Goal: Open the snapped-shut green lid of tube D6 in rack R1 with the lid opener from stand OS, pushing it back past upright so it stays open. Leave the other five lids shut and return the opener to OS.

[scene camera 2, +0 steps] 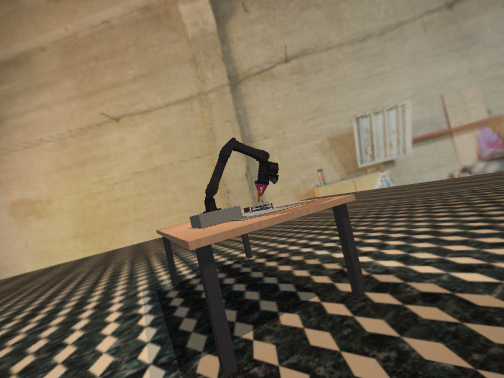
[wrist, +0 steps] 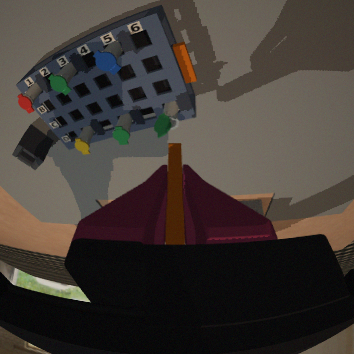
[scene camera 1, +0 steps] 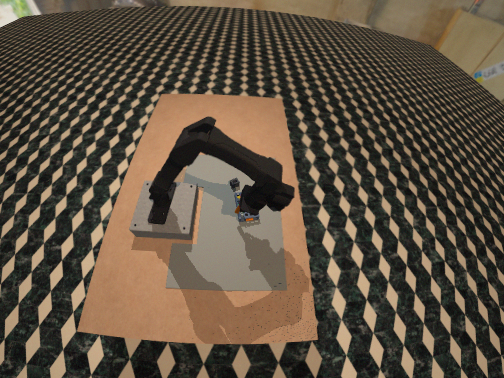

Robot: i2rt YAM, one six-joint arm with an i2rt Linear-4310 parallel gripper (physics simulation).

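Places are measured from the arm's base along level axes (x down, y back, z left), in centimetres.
Where they show: gripper, fingertip midpoint: (scene camera 2: 260, 196) (wrist: 174, 173) (scene camera 1: 242, 209); arm's base, origin of the base link: (scene camera 2: 211, 211) (scene camera 1: 162, 202).
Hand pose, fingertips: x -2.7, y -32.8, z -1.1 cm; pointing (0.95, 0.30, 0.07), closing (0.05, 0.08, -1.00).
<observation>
Things, the pixels of their top centre, and the offset from my fingertips. "spot": a spot on its surface instead. Level surfaces: height alone.
- blue-grey rack R1, middle of its top: (wrist: 87, 124) (scene camera 1: 247, 201) (scene camera 2: 260, 200) dx +2.6, dy -1.9, dz +5.6 cm
- grey mat, its level: dx +9.0 cm
- orange lid opener, middle of its top: (wrist: 170, 255) (scene camera 2: 257, 189) dx -4.4, dy +1.1, dz +0.1 cm
- orange tag, surface spot: (wrist: 185, 62) spot: dx +6.7, dy -3.6, dz -0.7 cm
- wooden table, its level: dx +9.4 cm
The blue-grey rack R1 (wrist: 140, 82) (scene camera 1: 245, 216) (scene camera 2: 258, 207) lies on the grey mat (scene camera 1: 224, 259). Tube D6 stands at its near right corner with a green lid (wrist: 162, 124); a pale ring shows beside the lid, and I cannot tell its tilt. Other lids are red (wrist: 25, 102), green (wrist: 59, 84), blue (wrist: 106, 62), yellow (wrist: 82, 145) and green (wrist: 121, 135). My gripper (wrist: 174, 173) (scene camera 2: 260, 189) is shut on the orange lid opener (wrist: 174, 197) (scene camera 2: 259, 197). It hangs above the rack, the opener's tip just short of the D6 lid. The black stand OS (wrist: 33, 142) (scene camera 1: 234, 183) is empty.
An orange tag (wrist: 185, 62) sits on the rack's right end. The arm's grey base block (scene camera 1: 183, 210) (scene camera 2: 214, 217) stands left of the mat on the wooden table (scene camera 1: 119, 262) (scene camera 2: 220, 232). The arm covers most of the rack in scene camera 1.
</observation>
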